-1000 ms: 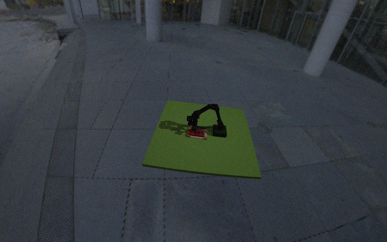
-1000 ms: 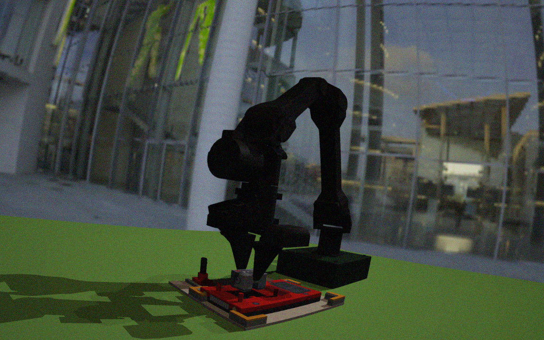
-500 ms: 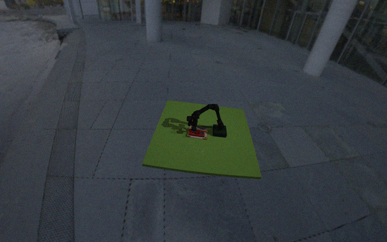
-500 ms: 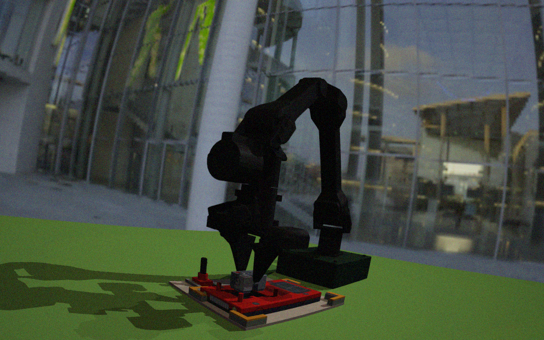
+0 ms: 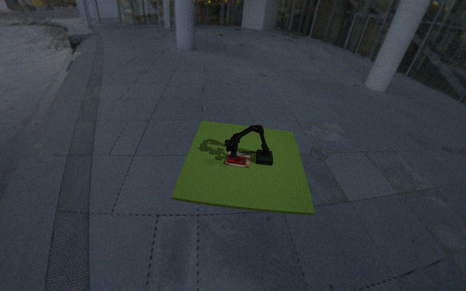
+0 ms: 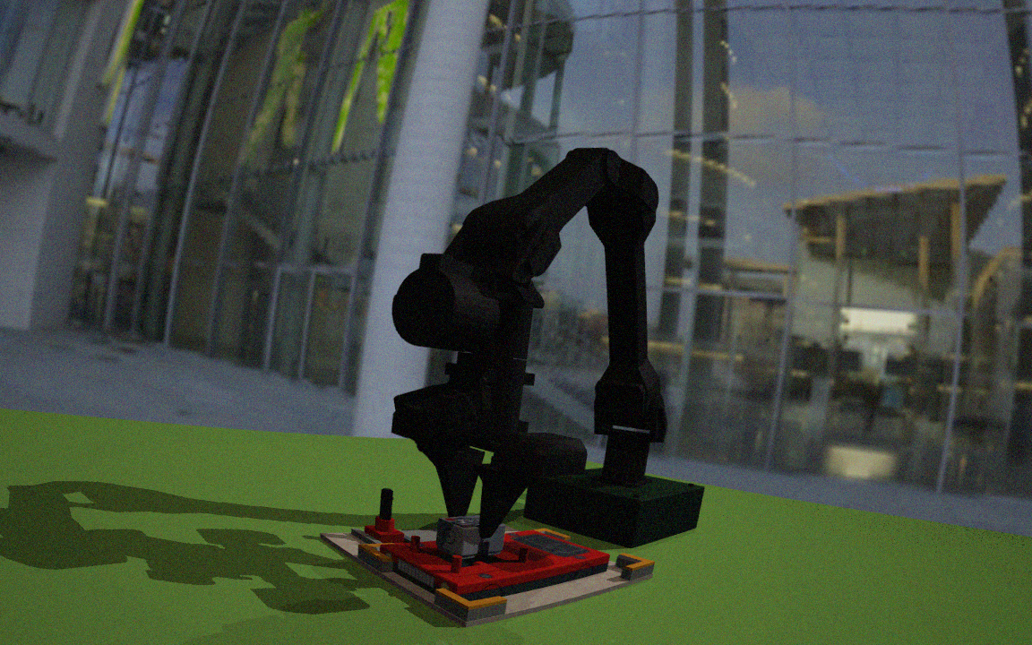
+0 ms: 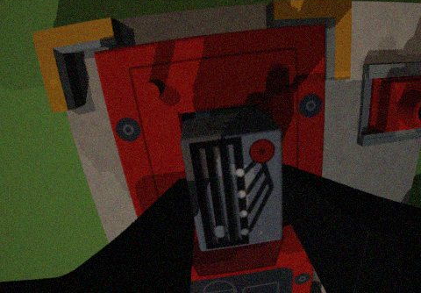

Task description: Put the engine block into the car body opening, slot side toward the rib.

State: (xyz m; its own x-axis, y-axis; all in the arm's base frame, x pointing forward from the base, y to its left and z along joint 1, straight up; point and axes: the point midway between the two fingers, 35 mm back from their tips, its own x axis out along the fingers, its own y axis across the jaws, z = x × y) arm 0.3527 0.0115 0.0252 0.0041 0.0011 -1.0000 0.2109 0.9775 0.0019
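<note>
Right now the engine block is 10 mm below my gripper tip. The rest, counted from my gripper tip: grey baseplate (50 mm behind, 40 mm below).
</note>
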